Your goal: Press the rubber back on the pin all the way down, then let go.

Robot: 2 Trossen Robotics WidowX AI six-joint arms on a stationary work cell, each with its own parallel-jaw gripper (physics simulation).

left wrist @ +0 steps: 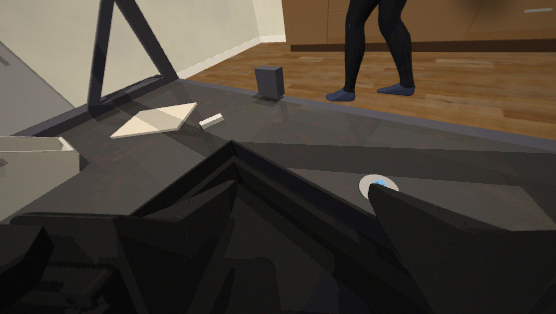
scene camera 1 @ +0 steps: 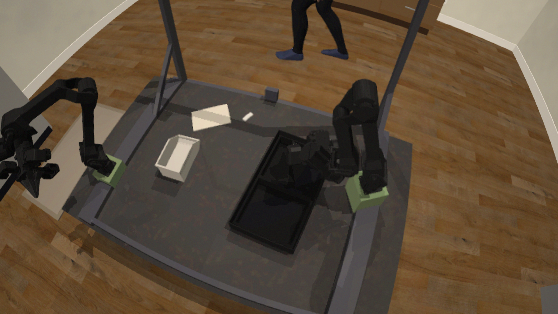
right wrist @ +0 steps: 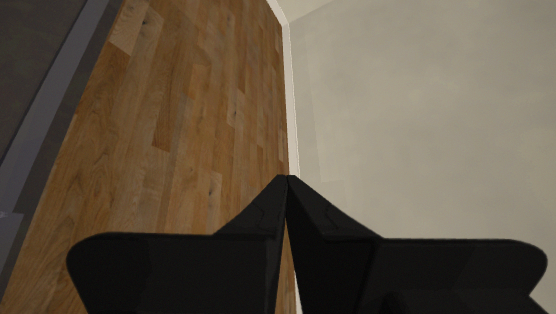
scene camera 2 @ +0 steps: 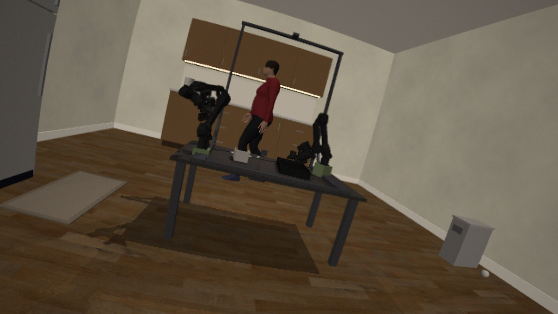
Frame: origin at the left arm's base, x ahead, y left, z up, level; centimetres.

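Seen in the pictures: left gripper, fingertip midpoint: (left wrist: 301, 188) (scene camera 1: 305, 140) (scene camera 2: 290, 159); right gripper, fingertip midpoint: (scene camera 1: 36, 197) (right wrist: 285, 183) (scene camera 2: 213, 113); left arm's base, origin of the base link: (scene camera 1: 370, 183) (scene camera 2: 323, 164); right arm's base, origin of the base link: (scene camera 1: 106, 167) (scene camera 2: 202, 147).
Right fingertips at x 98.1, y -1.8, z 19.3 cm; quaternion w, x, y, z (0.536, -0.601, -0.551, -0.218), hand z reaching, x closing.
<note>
Offsets run from my right fingertips to a thing's top centre. "*": to the spot under its first point.
A pale round disc {dx -89.8, dy -23.6, dz -27.6 cm} (left wrist: 366, 187) with a small blue piece {dx -89.8, dy -23.6, dz -27.4 cm} (left wrist: 380, 183) at its middle lies on the table beyond the black tray in the left wrist view. I take them for the pin and its rubber back; how far down the back sits is too small to tell. A fingertip partly covers them, and they do not show in scene camera 1. My left gripper (left wrist: 301, 188) is open and empty, low over the upper part of the black tray {dx -72.9, dy -5.4, dz -23.5 cm} (scene camera 1: 260, 231) (left wrist: 300, 192). My right gripper (right wrist: 285, 183) (scene camera 1: 34, 194) is shut and empty, out past the table's left side.
A white open box {* dx -37.8, dy -23.9, dz -27.4 cm} (scene camera 1: 178, 158) (scene camera 2: 240, 155) (left wrist: 40, 167), a cream flat panel {dx -50.8, dy -41.5, dz -28.1 cm} (scene camera 1: 210, 120) (left wrist: 155, 121) and a small white block {dx -65.4, dy -38.5, dz -27.8 cm} (scene camera 1: 248, 116) (left wrist: 211, 120) are on the table. A dark grey block {dx -76.1, dy -46.5, dz -22.9 cm} (scene camera 1: 271, 94) (left wrist: 270, 82) is at the far edge. Frame posts rise from the table; a person (scene camera 2: 265, 102) stands behind it.
</note>
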